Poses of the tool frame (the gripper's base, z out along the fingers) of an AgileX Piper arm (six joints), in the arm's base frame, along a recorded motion.
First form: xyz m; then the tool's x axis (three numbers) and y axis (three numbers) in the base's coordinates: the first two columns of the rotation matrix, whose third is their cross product.
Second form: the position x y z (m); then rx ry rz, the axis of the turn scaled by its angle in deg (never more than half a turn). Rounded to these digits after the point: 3 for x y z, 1 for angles.
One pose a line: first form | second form
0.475, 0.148, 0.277, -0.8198, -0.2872, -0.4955, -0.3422, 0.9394, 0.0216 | 0.475, 0.148, 0.277, -25.8, 148.5, 8.6
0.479, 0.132, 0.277, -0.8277, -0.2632, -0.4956, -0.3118, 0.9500, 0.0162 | 0.479, 0.132, 0.277, -23.5, 148.8, 7.5
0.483, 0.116, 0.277, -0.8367, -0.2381, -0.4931, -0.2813, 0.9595, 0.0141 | 0.483, 0.116, 0.277, -21.1, 149.2, 6.7
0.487, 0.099, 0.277, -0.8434, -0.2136, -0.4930, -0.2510, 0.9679, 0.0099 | 0.487, 0.099, 0.277, -18.9, 149.5, 5.8
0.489, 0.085, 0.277, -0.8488, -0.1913, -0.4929, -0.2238, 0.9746, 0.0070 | 0.489, 0.085, 0.277, -16.8, 149.7, 5.0
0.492, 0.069, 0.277, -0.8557, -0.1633, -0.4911, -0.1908, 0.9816, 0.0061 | 0.492, 0.069, 0.277, -14.3, 150.0, 4.2
